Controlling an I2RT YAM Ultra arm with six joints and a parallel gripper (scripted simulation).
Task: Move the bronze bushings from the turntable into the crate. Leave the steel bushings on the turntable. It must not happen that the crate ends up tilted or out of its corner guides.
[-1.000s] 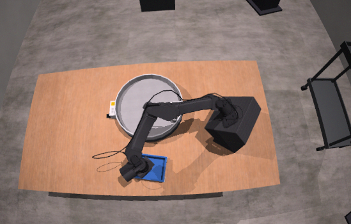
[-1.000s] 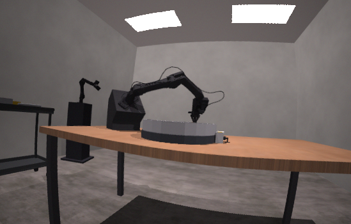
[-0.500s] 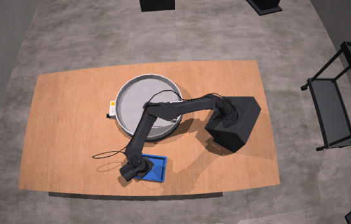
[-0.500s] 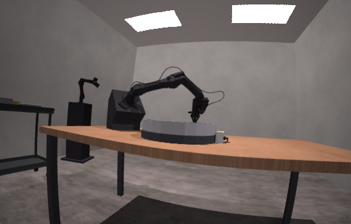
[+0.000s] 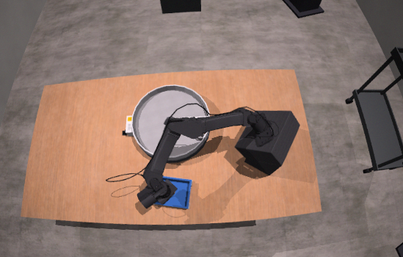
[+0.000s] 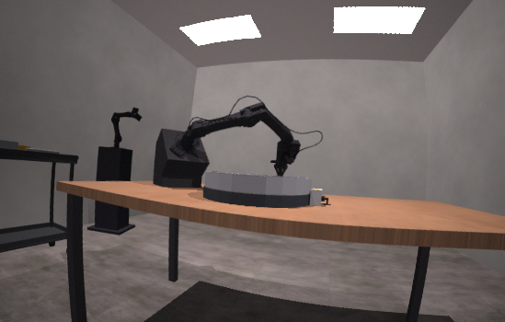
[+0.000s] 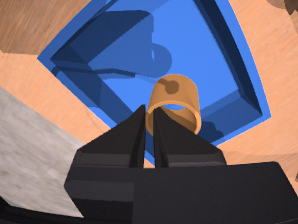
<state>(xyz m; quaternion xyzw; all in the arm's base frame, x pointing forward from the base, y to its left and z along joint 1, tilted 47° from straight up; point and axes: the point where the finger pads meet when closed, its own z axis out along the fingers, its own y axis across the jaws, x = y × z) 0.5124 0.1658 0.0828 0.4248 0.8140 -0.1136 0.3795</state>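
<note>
Now: the blue crate 20 mm behind my hand, 10 mm to the right of it and 60 mm below it. Also, from my hand: round grey turntable (150 mm behind, 360 mm to the right, 40 mm below).
</note>
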